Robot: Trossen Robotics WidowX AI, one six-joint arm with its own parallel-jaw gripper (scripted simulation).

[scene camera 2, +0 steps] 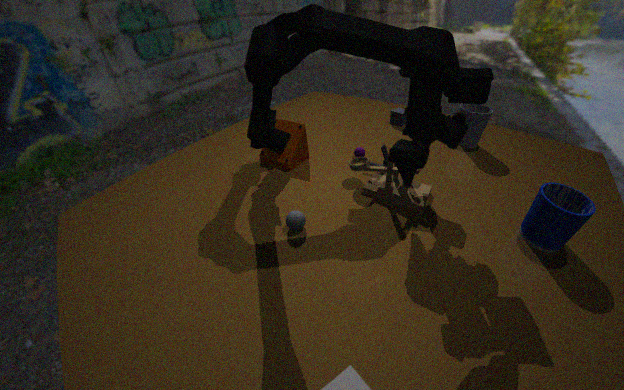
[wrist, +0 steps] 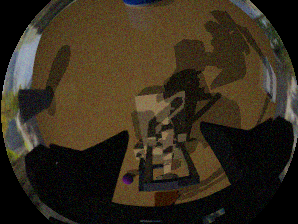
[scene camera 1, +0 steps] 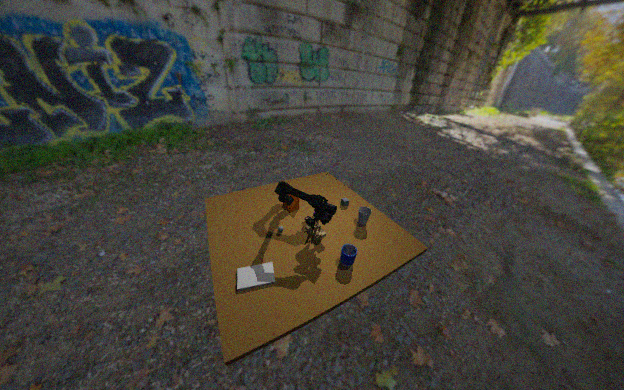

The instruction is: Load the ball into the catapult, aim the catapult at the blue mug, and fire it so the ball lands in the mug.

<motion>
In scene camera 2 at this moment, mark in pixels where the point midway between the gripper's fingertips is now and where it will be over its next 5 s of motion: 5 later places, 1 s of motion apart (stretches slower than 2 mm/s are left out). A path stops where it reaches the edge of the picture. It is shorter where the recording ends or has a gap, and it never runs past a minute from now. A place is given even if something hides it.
My gripper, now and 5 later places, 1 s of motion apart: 413, 173; 412, 172; 411, 183; 419, 148; 366, 136; 360, 149
</motion>
